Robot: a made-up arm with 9 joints. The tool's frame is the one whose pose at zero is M. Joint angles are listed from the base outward.
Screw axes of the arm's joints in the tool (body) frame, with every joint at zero. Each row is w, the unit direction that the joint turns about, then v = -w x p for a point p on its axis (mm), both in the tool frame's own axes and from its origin. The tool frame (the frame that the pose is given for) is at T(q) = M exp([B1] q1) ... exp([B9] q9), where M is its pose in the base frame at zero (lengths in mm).
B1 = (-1, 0, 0, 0, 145, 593)
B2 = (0, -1, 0, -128, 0, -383)
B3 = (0, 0, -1, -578, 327, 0)
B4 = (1, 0, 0, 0, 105, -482)
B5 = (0, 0, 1, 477, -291, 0)
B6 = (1, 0, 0, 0, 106, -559)
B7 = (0, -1, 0, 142, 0, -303)
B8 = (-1, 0, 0, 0, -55, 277)
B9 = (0, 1, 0, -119, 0, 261)
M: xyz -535 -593 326 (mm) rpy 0 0 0 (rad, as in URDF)
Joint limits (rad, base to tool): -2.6..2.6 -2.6..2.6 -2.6..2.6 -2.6..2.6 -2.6..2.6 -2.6..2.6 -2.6..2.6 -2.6..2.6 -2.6..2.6
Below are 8 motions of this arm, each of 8 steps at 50 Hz.
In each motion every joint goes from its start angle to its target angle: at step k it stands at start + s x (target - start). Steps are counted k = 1, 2, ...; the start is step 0. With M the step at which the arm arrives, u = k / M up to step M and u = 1 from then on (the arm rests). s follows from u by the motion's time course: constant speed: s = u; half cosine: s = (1 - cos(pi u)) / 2; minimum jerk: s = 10 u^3 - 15 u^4 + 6 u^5.
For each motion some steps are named. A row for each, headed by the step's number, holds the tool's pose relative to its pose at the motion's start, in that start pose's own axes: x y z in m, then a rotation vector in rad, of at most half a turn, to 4 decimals.
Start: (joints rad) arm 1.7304 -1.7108 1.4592 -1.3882 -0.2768 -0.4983 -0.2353 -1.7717 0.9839
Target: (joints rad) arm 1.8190 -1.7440 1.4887 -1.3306 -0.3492 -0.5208 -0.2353 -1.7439 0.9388
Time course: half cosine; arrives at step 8
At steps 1, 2, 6, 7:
1: -0.0016 0.0025 -0.0023 0.0032 -0.0035 -0.0046
2: -0.0060 0.0097 -0.0089 0.0122 -0.0133 -0.0179
6: -0.0322 0.0604 -0.0500 0.0687 -0.0774 -0.1076
7: -0.0357 0.0688 -0.0560 0.0770 -0.0871 -0.1219

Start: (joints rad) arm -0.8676 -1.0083 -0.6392 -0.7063 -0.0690 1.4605 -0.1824 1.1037 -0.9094
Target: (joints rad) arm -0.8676 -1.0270 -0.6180 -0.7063 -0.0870 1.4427 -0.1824 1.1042 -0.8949
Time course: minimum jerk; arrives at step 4
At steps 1, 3, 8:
1: -0.0009 0.0000 0.0020 -0.0029 0.0032 -0.0018
3: -0.0078 -0.0002 0.0175 -0.0249 0.0284 -0.0152
8: -0.0087 -0.0002 0.0195 -0.0277 0.0317 -0.0169

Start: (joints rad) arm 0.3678 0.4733 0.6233 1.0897 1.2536 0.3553 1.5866 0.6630 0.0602
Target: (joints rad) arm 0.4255 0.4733 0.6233 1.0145 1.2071 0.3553 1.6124 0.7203 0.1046
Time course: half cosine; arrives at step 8
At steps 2, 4, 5, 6, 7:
2: 0.0002 -0.0041 0.0083 -0.0158 0.0129 0.0094
4: 0.0015 -0.0135 0.0281 -0.0540 0.0430 0.0326
5: 0.0028 -0.0183 0.0388 -0.0748 0.0587 0.0453
6: 0.0041 -0.0222 0.0479 -0.0924 0.0716 0.0561
7: 0.0052 -0.0248 0.0539 -0.1042 0.0801 0.0634

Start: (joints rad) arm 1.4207 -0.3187 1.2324 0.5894 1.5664 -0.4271 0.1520 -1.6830 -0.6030
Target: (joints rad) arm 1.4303 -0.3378 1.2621 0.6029 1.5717 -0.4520 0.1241 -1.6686 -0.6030
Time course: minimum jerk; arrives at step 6
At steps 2, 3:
2: 0.0002 0.0016 0.0027 -0.0156 -0.0028 0.0000
3: 0.0004 0.0040 0.0063 -0.0372 -0.0067 0.0001

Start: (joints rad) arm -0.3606 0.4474 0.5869 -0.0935 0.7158 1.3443 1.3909 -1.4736 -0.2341
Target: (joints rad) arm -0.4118 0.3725 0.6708 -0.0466 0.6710 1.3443 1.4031 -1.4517 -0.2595
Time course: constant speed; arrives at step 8
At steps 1, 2, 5, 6, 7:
1: 0.0051 -0.0052 -0.0038 -0.0059 -0.0184 0.0180
2: 0.0105 -0.0104 -0.0075 -0.0118 -0.0367 0.0361
5: 0.0275 -0.0253 -0.0173 -0.0301 -0.0910 0.0904
6: 0.0334 -0.0302 -0.0202 -0.0363 -0.1089 0.1085
7: 0.0396 -0.0349 -0.0229 -0.0426 -0.1267 0.1267

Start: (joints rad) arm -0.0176 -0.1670 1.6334 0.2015 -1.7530 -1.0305 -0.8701 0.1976 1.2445
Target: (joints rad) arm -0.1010 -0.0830 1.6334 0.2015 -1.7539 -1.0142 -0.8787 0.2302 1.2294
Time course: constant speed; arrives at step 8
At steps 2, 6, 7, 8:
2: -0.0233 0.0134 0.0057 -0.0046 0.0089 -0.0315
6: -0.0684 0.0418 0.0180 -0.0138 0.0283 -0.0938
7: -0.0793 0.0493 0.0214 -0.0162 0.0334 -0.1092
8: -0.0900 0.0568 0.0248 -0.0185 0.0387 -0.1245

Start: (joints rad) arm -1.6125 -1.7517 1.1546 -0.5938 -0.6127 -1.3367 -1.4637 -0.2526 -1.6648
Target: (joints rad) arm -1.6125 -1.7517 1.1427 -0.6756 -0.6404 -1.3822 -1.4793 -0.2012 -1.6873
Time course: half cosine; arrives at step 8
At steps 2, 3, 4, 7, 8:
2: -0.0001 -0.0005 0.0085 -0.0167 -0.0044 0.0028
3: -0.0003 -0.0009 0.0180 -0.0352 -0.0091 0.0058
4: -0.0006 -0.0010 0.0292 -0.0569 -0.0143 0.0092
7: -0.0017 -0.0003 0.0565 -0.1092 -0.0255 0.0174
8: -0.0018 -0.0002 0.0588 -0.1135 -0.0264 0.0180

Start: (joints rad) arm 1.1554 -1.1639 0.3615 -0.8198 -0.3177 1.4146 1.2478 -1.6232 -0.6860
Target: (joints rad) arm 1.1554 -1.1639 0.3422 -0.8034 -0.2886 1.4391 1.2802 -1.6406 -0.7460
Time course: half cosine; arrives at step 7
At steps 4, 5, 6, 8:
4: -0.0059 0.0013 -0.0168 0.0185 -0.0600 -0.0206
5: -0.0076 0.0019 -0.0222 0.0244 -0.0797 -0.0274
6: -0.0087 0.0023 -0.0260 0.0283 -0.0934 -0.0321
8: -0.0091 0.0025 -0.0273 0.0297 -0.0983 -0.0338

